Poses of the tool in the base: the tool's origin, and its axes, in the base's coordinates. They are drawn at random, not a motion.
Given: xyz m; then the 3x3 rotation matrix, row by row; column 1 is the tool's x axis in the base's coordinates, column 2 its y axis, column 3 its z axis. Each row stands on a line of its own.
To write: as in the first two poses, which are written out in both.
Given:
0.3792 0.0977 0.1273
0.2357 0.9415 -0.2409
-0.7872 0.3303 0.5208
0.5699 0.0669 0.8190
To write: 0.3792 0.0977 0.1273 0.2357 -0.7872 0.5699 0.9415 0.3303 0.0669
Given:
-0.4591 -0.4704 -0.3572
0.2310 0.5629 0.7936
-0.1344 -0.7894 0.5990
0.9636 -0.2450 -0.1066
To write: -0.4591 -0.4704 -0.3572 0.2310 -0.1344 0.9636 0.5629 -0.7894 -0.2450
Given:
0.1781 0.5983 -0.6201
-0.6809 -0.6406 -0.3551
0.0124 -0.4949 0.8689
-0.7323 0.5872 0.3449
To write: 0.1781 0.5983 -0.6201 -0.6809 0.0124 -0.7323 -0.6406 -0.4949 0.5872
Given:
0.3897 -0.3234 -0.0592
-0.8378 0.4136 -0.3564
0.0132 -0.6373 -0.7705
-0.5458 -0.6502 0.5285
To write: 0.3897 -0.3234 -0.0592 -0.8378 0.0132 -0.5458 0.4136 -0.6373 -0.6502
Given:
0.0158 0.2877 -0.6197
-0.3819 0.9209 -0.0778
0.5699 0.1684 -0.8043
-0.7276 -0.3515 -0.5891
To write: 0.0158 0.2877 -0.6197 -0.3819 0.5699 -0.7276 0.9209 0.1684 -0.3515
